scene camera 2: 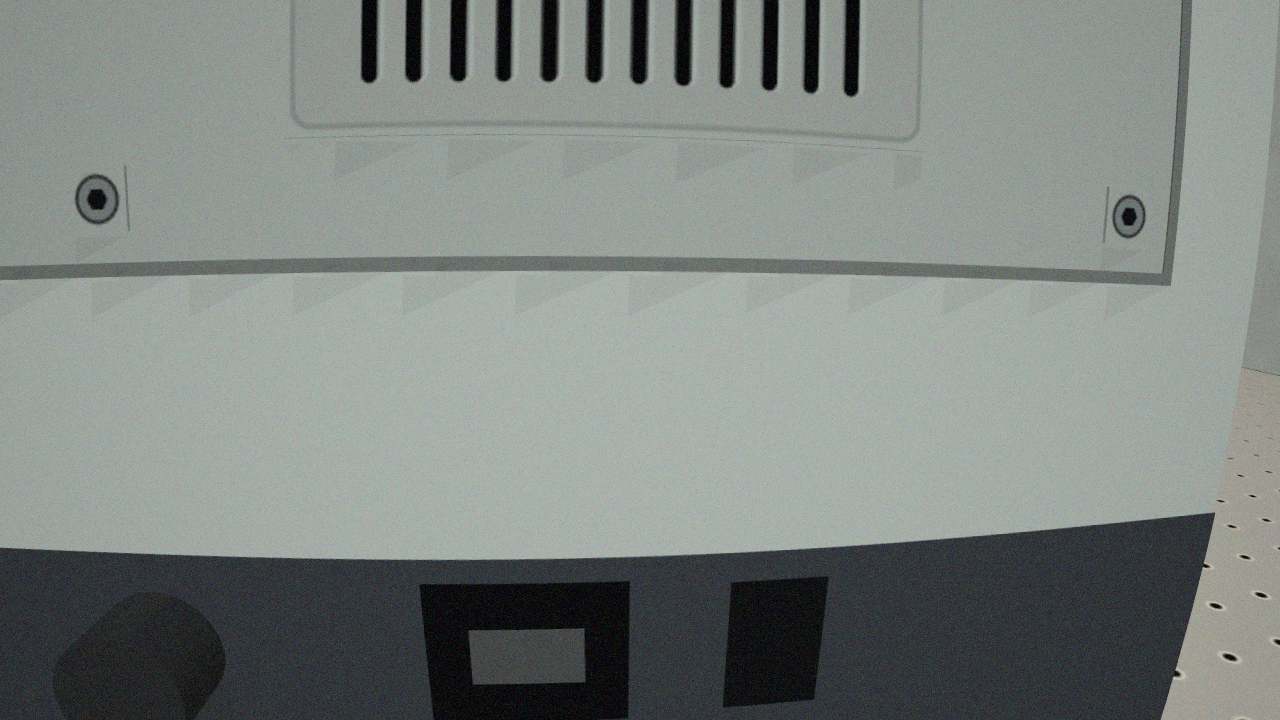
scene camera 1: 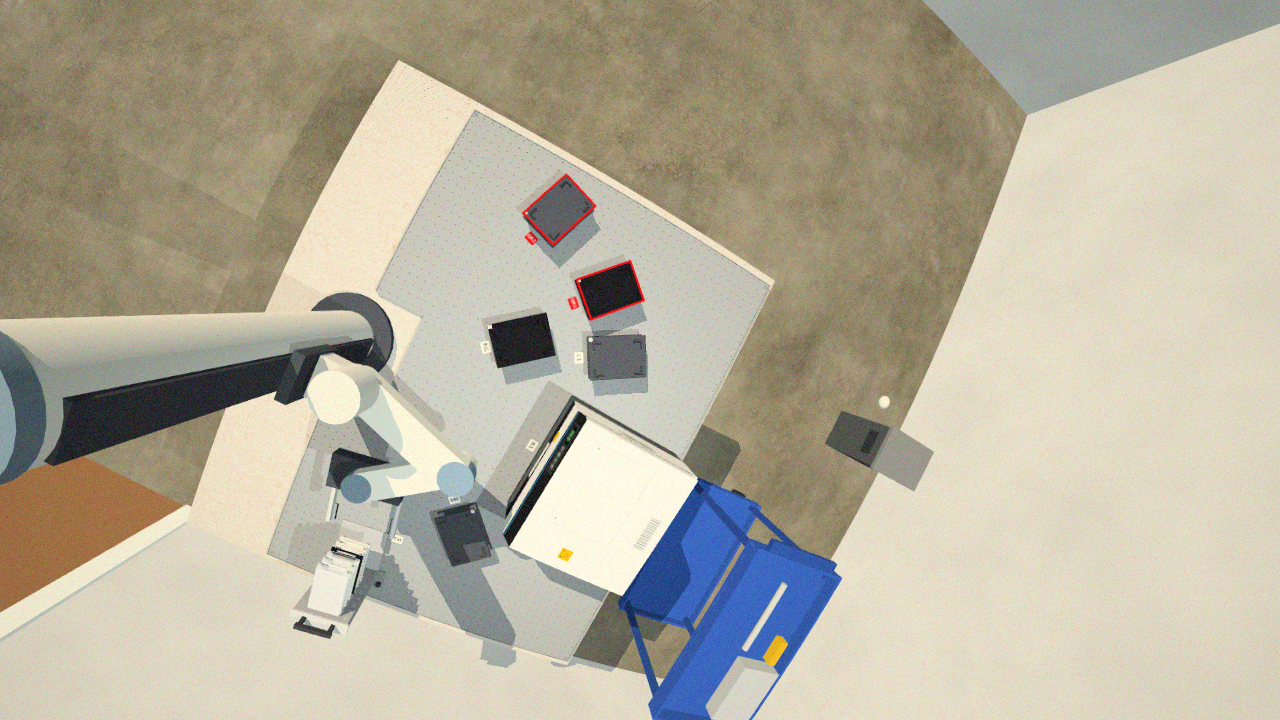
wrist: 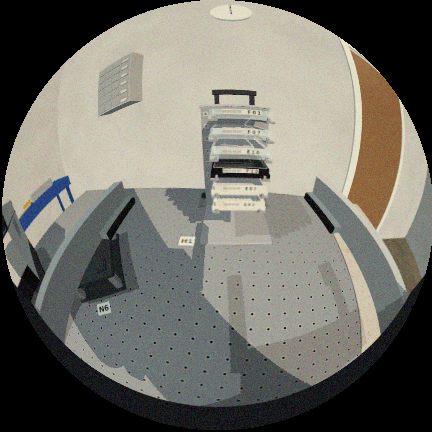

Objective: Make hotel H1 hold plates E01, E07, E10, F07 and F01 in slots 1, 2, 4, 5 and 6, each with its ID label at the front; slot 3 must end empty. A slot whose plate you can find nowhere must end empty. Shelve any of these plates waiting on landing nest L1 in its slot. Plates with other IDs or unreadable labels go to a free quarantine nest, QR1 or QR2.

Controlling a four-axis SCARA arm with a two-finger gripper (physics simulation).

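Frame: origin at the arm's base, x ahead, y left, z up, level; centimetres.
Seen in the pictures: gripper, fingertip midpoint: (scene camera 1: 360, 528) (wrist: 219, 184); arm's base, link origin: (scene camera 1: 350, 337).
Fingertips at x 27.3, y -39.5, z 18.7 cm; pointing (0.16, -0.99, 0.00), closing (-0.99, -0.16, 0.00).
Observation:
Pixels of each thing's middle, then the offset from my fingertips to it.
- E01, body centre: (wrist: 236, 187) (scene camera 1: 350, 560) dx -0.7, dy -16.8, dz -8.6 cm
- E07, body centre: (wrist: 236, 174) (scene camera 1: 346, 566) dx -0.7, dy -16.8, dz -5.8 cm
- black plate, body centre: (wrist: 237, 160) (scene camera 1: 342, 572) dx -0.7, dy -16.8, dz -3.0 cm
- E10, body centre: (wrist: 237, 144) (scene camera 1: 337, 578) dx -0.7, dy -16.8, dz -0.2 cm
- F07, body centre: (wrist: 237, 129) (scene camera 1: 333, 584) dx -0.7, dy -16.8, dz +2.6 cm
- F01, body centre: (wrist: 237, 114) (scene camera 1: 328, 590) dx -0.7, dy -16.8, dz +5.4 cm
- Landing nest L1, body centre: (scene camera 1: 616, 356) dx +42.2, dy +69.1, dz -14.6 cm
- red-edged quarantine nest, body centre: (scene camera 1: 559, 211) dx +8.7, dy +97.5, dz -14.6 cm
- Nest N6, body centre: (wrist: 92, 257) (scene camera 1: 463, 535) dx +25.8, dy +1.4, dz -14.6 cm
- black-topped nest, body centre: (scene camera 1: 522, 339) dx +16.3, dy +61.3, dz -14.4 cm
- large white instrument, body centre: (scene camera 2: 400, 217) (scene camera 1: 598, 494) dx +53.6, dy +32.9, dz -5.0 cm
Hotel H1 (scene camera 1: 305, 614) (wrist: 205, 137) stands upright ahead of my gripper (scene camera 1: 362, 515) (wrist: 219, 184). The gripper is open and empty, fingers wide apart, a short way in front of the rack. In the wrist view, front labels from the bottom up read E01 (wrist: 241, 204), E07 (wrist: 241, 189), a black plate (wrist: 240, 170) with a blurred label, perhaps F10, then E10 (wrist: 240, 151), F07 (wrist: 240, 132) and F01 (wrist: 239, 113). Landing nest L1 (scene camera 1: 616, 357) shows its corner marks and no plate. One red-edged quarantine nest (scene camera 1: 559, 211) looks bare; the other (scene camera 1: 609, 290) has a black top.
Nest N6 (scene camera 1: 461, 534) (wrist: 101, 267) lies beside the hotel, partly behind the left finger in the wrist view. Another black-topped nest (scene camera 1: 521, 340) lies near L1. A large white instrument (scene camera 1: 599, 505) stands beside N6, with a blue cart (scene camera 1: 760, 608) behind it.

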